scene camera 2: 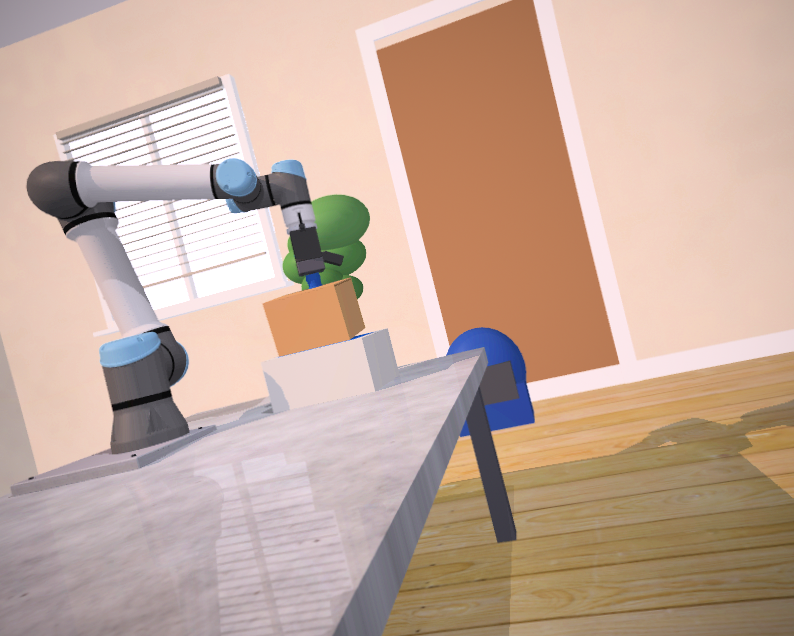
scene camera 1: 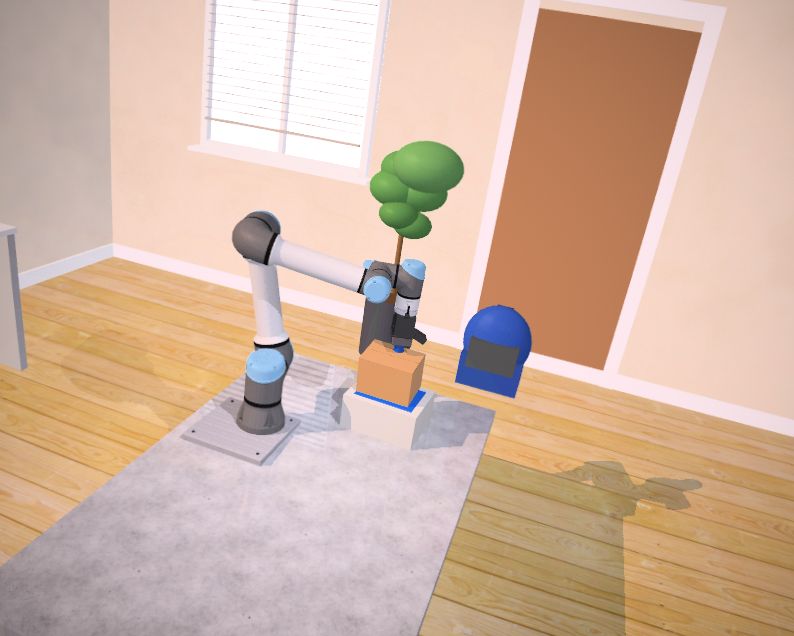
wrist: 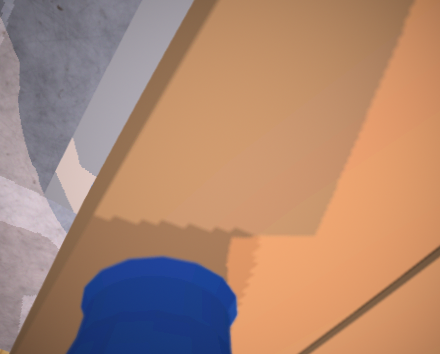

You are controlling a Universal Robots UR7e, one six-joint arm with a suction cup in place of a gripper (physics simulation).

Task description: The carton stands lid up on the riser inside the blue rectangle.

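Seen in the pictures: end effector, tool point: (scene camera 1: 397, 353) (wrist: 174, 278); arm's base, origin of the base link: (scene camera 2: 152, 442) (scene camera 1: 260, 422).
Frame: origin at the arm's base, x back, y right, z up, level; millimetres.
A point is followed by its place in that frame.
Observation:
The brown carton (scene camera 1: 388, 379) {x -364, y -128, z 187 mm} (scene camera 2: 309, 322) {x -357, y -131, z 166 mm} (wrist: 271, 123) {x -417, y -229, z 247 mm} stands upright on the white riser (scene camera 1: 382, 425) {x -375, y -88, z 42 mm} (scene camera 2: 325, 375) {x -375, y -88, z 43 mm}, its lid seam facing up. Its bottom edge meets the riser's top in both scene views. The blue rectangle (scene camera 1: 376, 399) {x -336, y -129, z 105 mm} (scene camera 2: 359, 336) {x -450, y -185, z 105 mm} shows as a thin blue line around the carton's base. My blue suction cup (scene camera 1: 398, 348) (scene camera 2: 313, 279) (wrist: 155, 305) presses down on the carton's top face near its back edge. The arm reaches over from the left.
The riser stands on a grey table (scene camera 1: 268, 536) {x -217, y 442, z -14 mm} (scene camera 2: 268, 505) {x -470, y 583, z -15 mm} near its far right edge; the arm's base (scene camera 1: 262, 410) {x -24, y 51, z 79 mm} is to its left. A potted tree (scene camera 1: 416, 179) (scene camera 2: 338, 234) stands behind. A blue domed object (scene camera 1: 494, 350) (scene camera 2: 502, 385) sits on the floor by the door.

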